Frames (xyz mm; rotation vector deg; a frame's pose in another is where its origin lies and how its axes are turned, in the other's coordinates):
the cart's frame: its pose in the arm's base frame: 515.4 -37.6 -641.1 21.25 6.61 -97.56
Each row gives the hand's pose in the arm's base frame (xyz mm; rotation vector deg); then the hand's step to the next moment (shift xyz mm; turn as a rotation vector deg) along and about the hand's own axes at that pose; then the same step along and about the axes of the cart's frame.
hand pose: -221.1 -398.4 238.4 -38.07 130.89 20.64
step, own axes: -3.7 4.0 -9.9 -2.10 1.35 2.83
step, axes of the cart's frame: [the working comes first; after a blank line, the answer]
step, axes of the arm's base frame: -5.6 0.3 9.8 2.13 3.09 -0.42

-2.7 -4.2 10.2 -3.05 1.50 -1.65
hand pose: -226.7 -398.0 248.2 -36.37 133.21 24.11
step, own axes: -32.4 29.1 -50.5 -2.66 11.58 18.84
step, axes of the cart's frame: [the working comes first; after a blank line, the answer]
step, axes of the arm's base frame: -21.6 11.7 62.0 5.38 19.04 -10.23

-27.5 -14.8 58.9 -15.46 0.66 -16.02
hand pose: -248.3 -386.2 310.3 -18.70 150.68 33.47
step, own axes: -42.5 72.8 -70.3 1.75 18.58 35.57
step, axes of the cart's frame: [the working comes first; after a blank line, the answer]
step, axes of the arm's base frame: -10.0 38.5 102.3 5.21 32.14 -23.53

-66.6 -2.7 87.2 -23.70 -3.51 -32.24
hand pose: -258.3 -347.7 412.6 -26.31 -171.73 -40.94
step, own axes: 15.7 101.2 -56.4 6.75 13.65 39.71
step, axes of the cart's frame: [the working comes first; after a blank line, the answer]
step, axes of the arm's base frame: 11.9 65.4 96.2 -0.82 31.17 -28.92

-92.8 13.4 69.8 -20.39 -9.95 -35.97
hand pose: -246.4 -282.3 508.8 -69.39 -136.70 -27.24
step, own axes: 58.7 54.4 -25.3 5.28 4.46 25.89
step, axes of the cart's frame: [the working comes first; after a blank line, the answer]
step, axes of the arm's base frame: 18.8 58.2 57.5 -4.65 18.42 -18.90

-74.9 16.1 34.3 -10.99 -10.18 -22.22
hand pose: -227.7 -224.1 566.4 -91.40 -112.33 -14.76
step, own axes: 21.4 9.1 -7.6 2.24 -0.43 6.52
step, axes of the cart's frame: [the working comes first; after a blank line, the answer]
step, axes of the arm's base frame: 8.7 16.3 16.0 -2.73 4.99 -3.93

-21.4 7.9 8.9 -3.16 -4.03 -4.63
